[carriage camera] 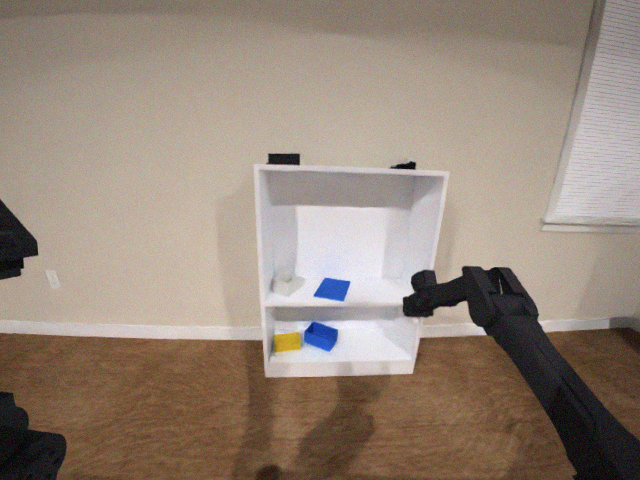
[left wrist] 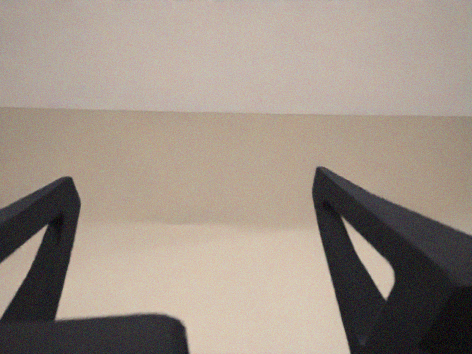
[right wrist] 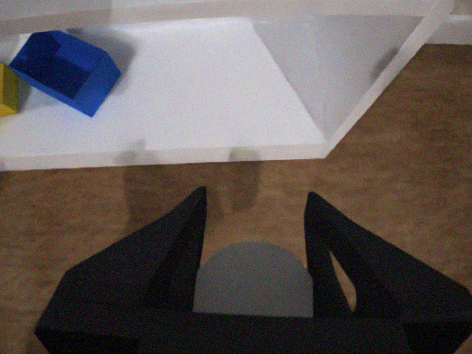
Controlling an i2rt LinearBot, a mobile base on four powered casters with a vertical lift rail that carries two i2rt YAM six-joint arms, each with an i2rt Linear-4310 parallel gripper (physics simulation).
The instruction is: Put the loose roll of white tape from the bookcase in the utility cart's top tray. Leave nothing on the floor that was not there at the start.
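Places are measured from the left arm's base along level axes (x ahead, y left, z up), in centimetres.
Pixels of known places: left gripper, fingertip midpoint: [left wrist: 197, 183]; right gripper, fingertip midpoint: [carriage camera: 408, 310] [right wrist: 256, 201].
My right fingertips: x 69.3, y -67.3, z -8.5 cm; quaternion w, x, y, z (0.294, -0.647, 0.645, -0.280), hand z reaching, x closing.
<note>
Behind a point stands the place of what it marks.
In the right wrist view my right gripper [right wrist: 256, 201] {x 69.3, y -67.3, z -8.5 cm} is shut on the roll of white tape [right wrist: 254, 280] {x 66.1, y -67.3, z -7.5 cm}, which looks grey in shade, its rounded edge showing between the fingers. In the carriage camera this gripper [carriage camera: 417, 307] {x 69.3, y -67.3, z -8.5 cm} is in front of the right side of the white bookcase [carriage camera: 351, 169] {x 83.0, y -41.8, z 45.5 cm} [right wrist: 285, 151] {x 86.1, y -74.0, z -53.7 cm}; the tape is mostly hidden there. In the right wrist view the gripper is above the wooden floor in front of the bookcase. My left gripper [left wrist: 197, 183] {x 4.6, y -0.4, z 43.1 cm} is open and empty, facing the wall. The utility cart does not show in these views.
The bookcase holds a white bin [carriage camera: 284, 285] {x 86.1, y -13.4, z -8.6 cm}, a flat blue thing [carriage camera: 332, 289] {x 93.8, y -36.8, z -13.6 cm}, a yellow box [carriage camera: 286, 342] {x 89.6, y -13.1, z -45.1 cm} and a blue bin [carriage camera: 321, 336] {x 101.4, y -31.9, z -49.4 cm} [right wrist: 65, 70] {x 99.5, y -29.2, z -49.3 cm}. A black box [carriage camera: 283, 159] {x 92.2, y -12.5, z 49.3 cm} and a small dark thing [carriage camera: 404, 165] {x 105.9, y -69.8, z 49.2 cm} are on top. A window [carriage camera: 599, 129] {x 126.4, y -187.7, z 76.5 cm} is at the right.
</note>
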